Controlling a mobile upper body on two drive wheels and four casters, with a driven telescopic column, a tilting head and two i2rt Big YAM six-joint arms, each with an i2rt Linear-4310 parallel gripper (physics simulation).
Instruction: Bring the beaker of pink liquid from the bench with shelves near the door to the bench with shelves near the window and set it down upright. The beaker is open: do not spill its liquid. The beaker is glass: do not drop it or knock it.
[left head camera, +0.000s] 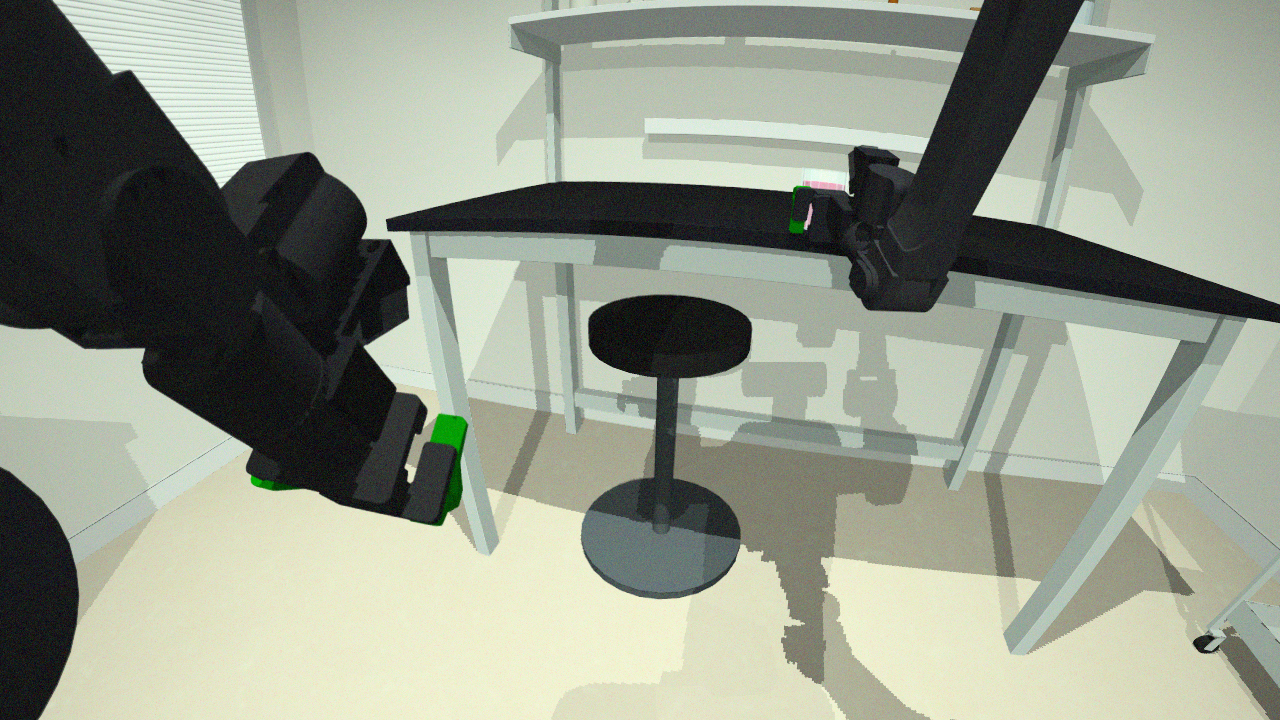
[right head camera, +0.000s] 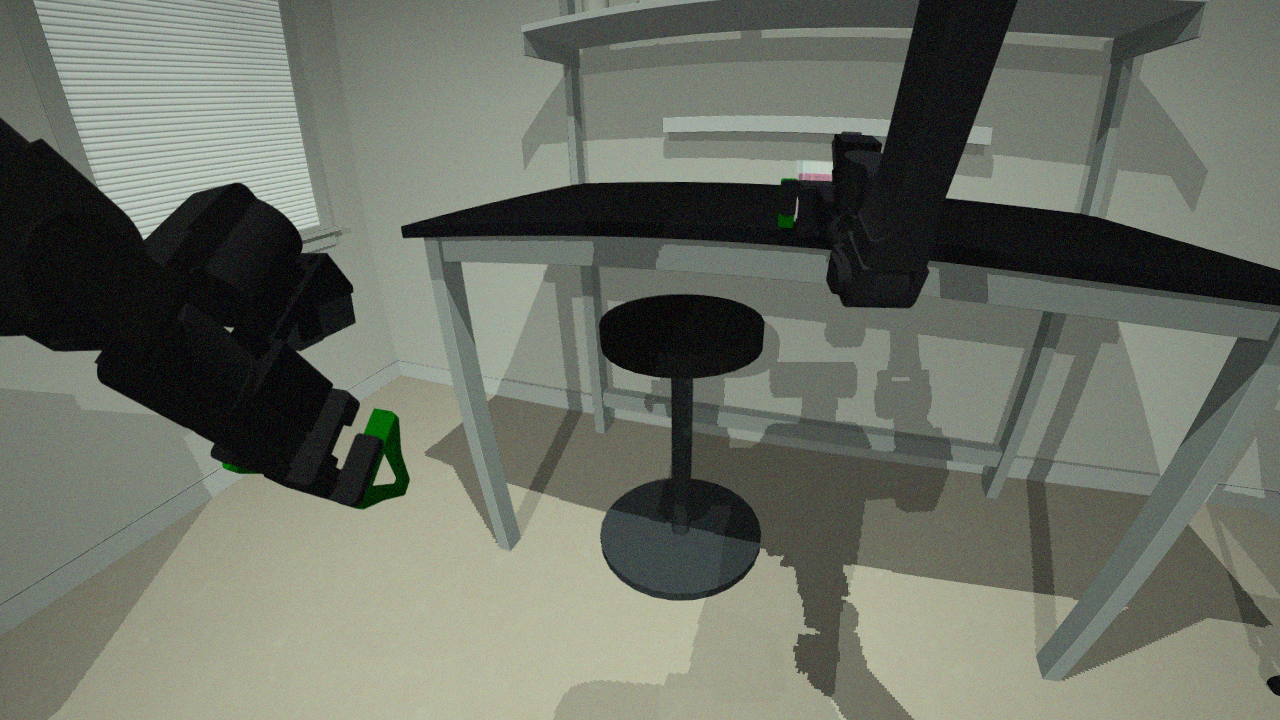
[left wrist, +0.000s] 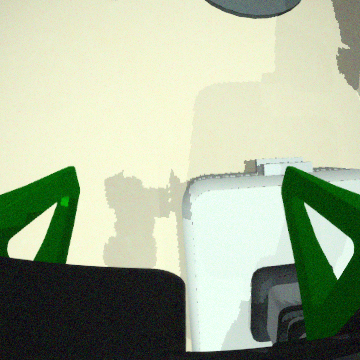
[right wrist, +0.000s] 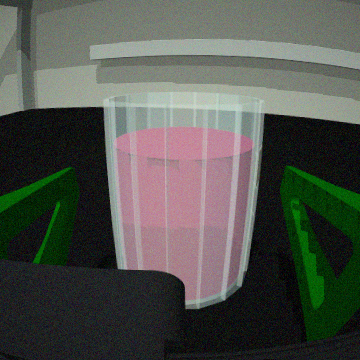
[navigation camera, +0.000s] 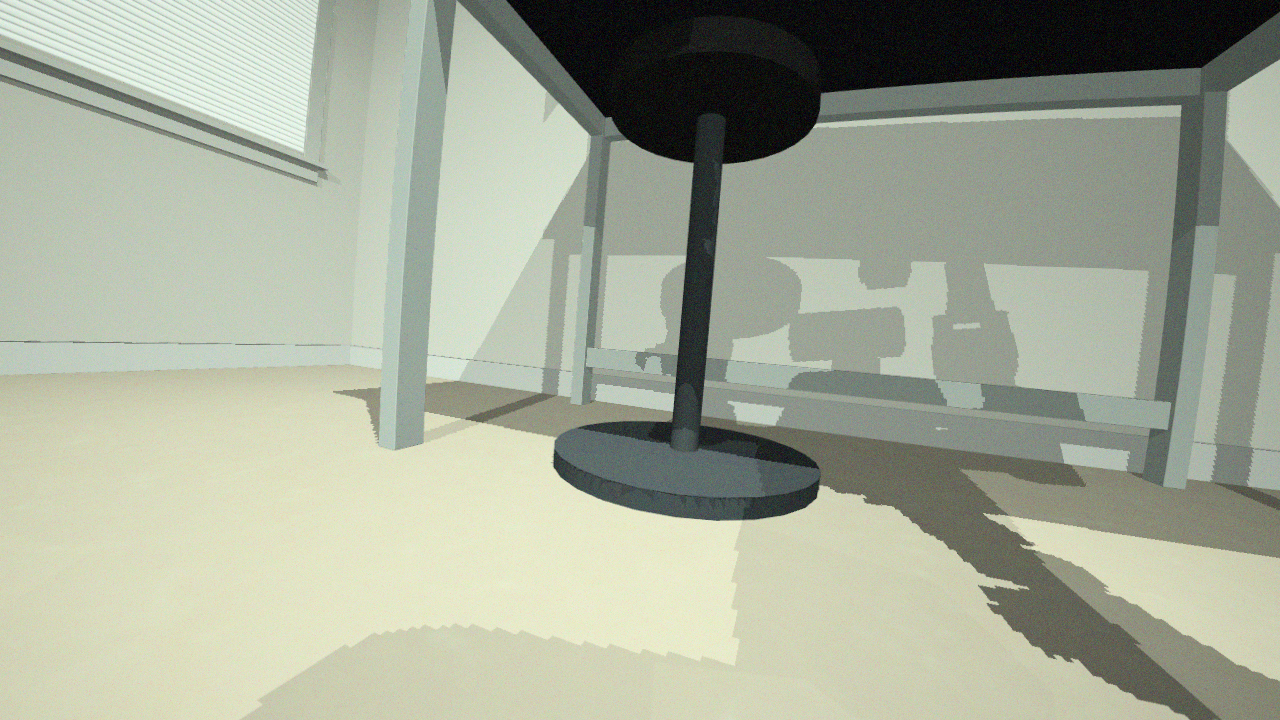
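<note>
The glass beaker of pink liquid (left head camera: 824, 180) (right head camera: 814, 172) (right wrist: 185, 200) stands upright on the black top of the bench with shelves (left head camera: 626, 204) (right head camera: 644, 207), near the window. Its liquid is level, below the rim. My right gripper (right wrist: 178, 178) is open around the beaker, with a gap to each finger in the right wrist view; in the head views its arm hides part of the beaker. My left gripper (left head camera: 358, 474) (right head camera: 311, 462) (left wrist: 180, 177) is open and empty, low in front of the bench's left end. The bench near the door does not show.
A round black stool (left head camera: 669, 335) (right head camera: 682, 335) (navigation camera: 716, 98) stands at the bench's front edge. A shelf (left head camera: 760, 25) runs above the bench top, with a white rail (left head camera: 760, 131) on the wall below. The window blind (left head camera: 170, 71) (right head camera: 179, 98) is at the left. A wheeled cart (left head camera: 1253, 617) shows at lower right.
</note>
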